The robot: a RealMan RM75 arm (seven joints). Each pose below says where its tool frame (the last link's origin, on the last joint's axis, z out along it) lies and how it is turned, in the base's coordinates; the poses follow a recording.
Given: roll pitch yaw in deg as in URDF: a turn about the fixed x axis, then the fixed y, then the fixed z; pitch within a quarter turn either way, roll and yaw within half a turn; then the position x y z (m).
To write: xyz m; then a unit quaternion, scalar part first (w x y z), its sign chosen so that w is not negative. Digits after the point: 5 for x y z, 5 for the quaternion.
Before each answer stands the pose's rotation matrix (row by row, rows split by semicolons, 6 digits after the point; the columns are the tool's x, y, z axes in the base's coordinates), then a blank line. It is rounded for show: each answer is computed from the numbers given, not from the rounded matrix.
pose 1, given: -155.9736, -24.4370, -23.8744, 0.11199, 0.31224, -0.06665
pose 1, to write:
0.832517 -0.215641 0.510309; -0.368476 -0.903379 0.219391; 0.413692 -0.370683 -0.831536

0.11199, 0.31224, -0.06665, 0.15621, -0.94438, 0.15463, -0.24460
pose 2, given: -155.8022, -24.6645, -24.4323, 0.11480, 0.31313, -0.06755
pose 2, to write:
0.827387 -0.221545 0.516089; -0.375882 -0.901203 0.215744; 0.417304 -0.372493 -0.828919

0.11480, 0.31313, -0.06755, 0.15594, -0.94307, 0.15837, -0.24744
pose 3, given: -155.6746, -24.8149, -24.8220, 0.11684, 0.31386, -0.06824
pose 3, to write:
0.823815 -0.225625 0.520022; -0.381040 -0.899613 0.213320; 0.419688 -0.373885 -0.827086

0.11684, 0.31386, -0.06824, 0.15582, -0.94214, 0.16098, -0.24936
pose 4, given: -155.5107, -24.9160, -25.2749, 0.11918, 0.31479, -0.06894
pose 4, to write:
0.820106 -0.230635 0.523673; -0.387223 -0.897483 0.211148; 0.421289 -0.375942 -0.825338

0.11918, 0.31479, -0.06894, 0.15595, -0.94113, 0.16413, -0.25102
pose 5, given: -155.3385, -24.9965, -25.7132, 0.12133, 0.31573, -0.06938
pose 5, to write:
0.816586 -0.235435 0.527027; -0.393228 -0.895296 0.209325; 0.422563 -0.378174 -0.823666

0.12133, 0.31573, -0.06938, 0.15622, -0.94015, 0.16717, -0.25251
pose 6, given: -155.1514, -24.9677, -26.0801, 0.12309, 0.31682, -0.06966
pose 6, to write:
0.814242 -0.239609 0.528770; -0.398542 -0.893009 0.209045; 0.422107 -0.380950 -0.822619

0.12309, 0.31682, -0.06966, 0.15701, -0.93940, 0.16983, -0.25306
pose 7, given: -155.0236, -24.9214, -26.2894, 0.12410, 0.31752, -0.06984
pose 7, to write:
0.813086 -0.241965 0.529475; -0.401665 -0.891526 0.209396; 0.421375 -0.382928 -0.822076

0.12410, 0.31752, -0.06984, 0.15771, -0.93897, 0.17137, -0.25316
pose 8, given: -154.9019, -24.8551, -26.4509, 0.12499, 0.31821, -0.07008
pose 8, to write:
0.812387 -0.243749 0.529730; -0.404172 -0.890199 0.210218; 0.420325 -0.384880 -0.821702

0.12499, 0.31821, -0.07008, 0.15850, -0.93865, 0.17257, -0.25304
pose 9, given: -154.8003, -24.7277, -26.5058, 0.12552, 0.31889, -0.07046
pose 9, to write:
0.812833 -0.244431 0.528730; -0.405366 -0.889208 0.212103; 0.418306 -0.386734 -0.821862

0.12552, 0.31889, -0.07046, 0.15950, -0.93860, 0.17308, -0.25225
